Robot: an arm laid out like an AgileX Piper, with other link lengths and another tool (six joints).
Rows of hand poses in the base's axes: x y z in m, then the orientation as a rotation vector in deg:
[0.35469 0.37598 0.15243 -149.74 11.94 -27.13]
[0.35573 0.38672 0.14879 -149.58 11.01 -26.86]
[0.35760 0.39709 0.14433 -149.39 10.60 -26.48]
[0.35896 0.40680 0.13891 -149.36 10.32 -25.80]
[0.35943 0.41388 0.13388 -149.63 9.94 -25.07]
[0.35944 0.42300 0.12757 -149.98 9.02 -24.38]
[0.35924 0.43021 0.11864 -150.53 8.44 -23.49]
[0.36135 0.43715 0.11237 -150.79 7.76 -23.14]
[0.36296 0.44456 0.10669 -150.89 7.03 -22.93]
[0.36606 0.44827 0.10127 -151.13 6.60 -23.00]
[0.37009 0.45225 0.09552 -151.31 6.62 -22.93]
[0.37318 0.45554 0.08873 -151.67 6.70 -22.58]
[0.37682 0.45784 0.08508 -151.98 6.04 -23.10]
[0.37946 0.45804 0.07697 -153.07 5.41 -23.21]
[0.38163 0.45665 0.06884 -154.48 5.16 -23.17]
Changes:
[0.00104 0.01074 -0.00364 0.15 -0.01 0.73]
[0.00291 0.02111 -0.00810 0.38 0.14 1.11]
[0.00427 0.03082 -0.01352 0.52 0.55 1.45]
[0.00474 0.03790 -0.01855 0.37 1.04 1.83]
[0.00475 0.04702 -0.02486 0.09 1.41 2.59]
[0.00455 0.05423 -0.03379 -0.33 2.02 3.12]
[0.00666 0.06117 -0.04006 -0.57 2.19 3.64]
[0.00827 0.06858 -0.04574 -0.70 2.23 4.18]
[0.01137 0.07229 -0.05116 -0.98 2.15 4.44]
[0.01540 0.07627 -0.05691 -1.14 2.23 4.42]
[0.01849 0.07956 -0.06370 -1.42 2.55 4.40]
[0.02213 0.08186 -0.06735 -1.88 2.13 4.72]
[0.02477 0.08206 -0.07546 -3.01 2.15 5.01]
[0.02694 0.08067 -0.08359 -4.40 2.38 5.03]

